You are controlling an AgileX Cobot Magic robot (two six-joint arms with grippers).
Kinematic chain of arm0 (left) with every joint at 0, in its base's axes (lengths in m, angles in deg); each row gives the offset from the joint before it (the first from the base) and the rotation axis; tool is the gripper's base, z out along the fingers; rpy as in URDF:
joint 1: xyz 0 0 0.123 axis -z
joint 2: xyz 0 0 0 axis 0.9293 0.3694 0
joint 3: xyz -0.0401 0.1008 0.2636 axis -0.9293 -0.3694 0
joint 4: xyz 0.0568 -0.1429 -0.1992 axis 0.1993 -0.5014 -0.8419
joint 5: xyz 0 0 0 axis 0.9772 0.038 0.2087
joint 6: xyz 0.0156 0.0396 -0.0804 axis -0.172 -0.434 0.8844
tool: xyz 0 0 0 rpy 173.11 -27.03 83.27
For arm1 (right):
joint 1: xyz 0 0 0.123 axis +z
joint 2: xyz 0 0 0 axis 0.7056 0.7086 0
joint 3: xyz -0.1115 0.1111 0.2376 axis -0.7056 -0.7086 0
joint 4: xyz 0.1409 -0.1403 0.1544 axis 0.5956 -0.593 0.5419
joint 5: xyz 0 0 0 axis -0.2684 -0.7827 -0.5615
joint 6: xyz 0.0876 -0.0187 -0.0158 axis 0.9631 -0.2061 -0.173
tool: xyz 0 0 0 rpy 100.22 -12.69 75.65
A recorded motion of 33 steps. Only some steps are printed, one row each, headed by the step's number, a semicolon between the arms.
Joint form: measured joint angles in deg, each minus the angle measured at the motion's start. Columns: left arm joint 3, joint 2, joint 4, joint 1, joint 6, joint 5; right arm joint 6, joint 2, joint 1, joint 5, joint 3, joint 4.
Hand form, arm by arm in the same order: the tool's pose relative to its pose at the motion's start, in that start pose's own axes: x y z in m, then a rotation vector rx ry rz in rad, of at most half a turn. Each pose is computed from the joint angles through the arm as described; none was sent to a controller.
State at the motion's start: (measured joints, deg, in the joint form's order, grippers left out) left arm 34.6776 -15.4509 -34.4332 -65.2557 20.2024 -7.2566; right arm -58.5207 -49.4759 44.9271 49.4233 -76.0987 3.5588
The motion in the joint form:
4: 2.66 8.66 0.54 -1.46 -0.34 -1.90; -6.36 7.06 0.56 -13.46 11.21 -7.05
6: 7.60 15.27 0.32 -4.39 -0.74 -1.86; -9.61 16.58 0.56 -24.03 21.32 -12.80
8: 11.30 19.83 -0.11 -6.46 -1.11 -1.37; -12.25 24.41 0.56 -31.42 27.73 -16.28
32: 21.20 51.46 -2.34 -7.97 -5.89 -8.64; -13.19 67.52 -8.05 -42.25 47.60 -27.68
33: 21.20 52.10 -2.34 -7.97 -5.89 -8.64; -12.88 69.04 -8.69 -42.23 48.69 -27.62
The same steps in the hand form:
4: -0.0212 0.0029 0.0202 -0.0414 0.0601 -0.0242; -0.0131 0.0413 0.0039 -0.0120 0.1900 -0.2404
6: -0.0482 0.0074 0.0288 -0.0700 0.0762 -0.0675; -0.0267 0.0707 0.0173 0.0322 0.3594 -0.3969
8: -0.0670 0.0120 0.0354 -0.0852 0.0904 -0.0998; -0.0333 0.0837 0.0331 0.0844 0.5036 -0.4933
32: -0.1051 0.0414 0.1611 -0.1316 0.3265 -0.1344; -0.0534 0.0369 0.1689 0.5431 0.9214 -0.5171
33: -0.1038 0.0423 0.1641 -0.1335 0.3373 -0.1365; -0.0560 0.0343 0.1750 0.5570 0.9184 -0.5036

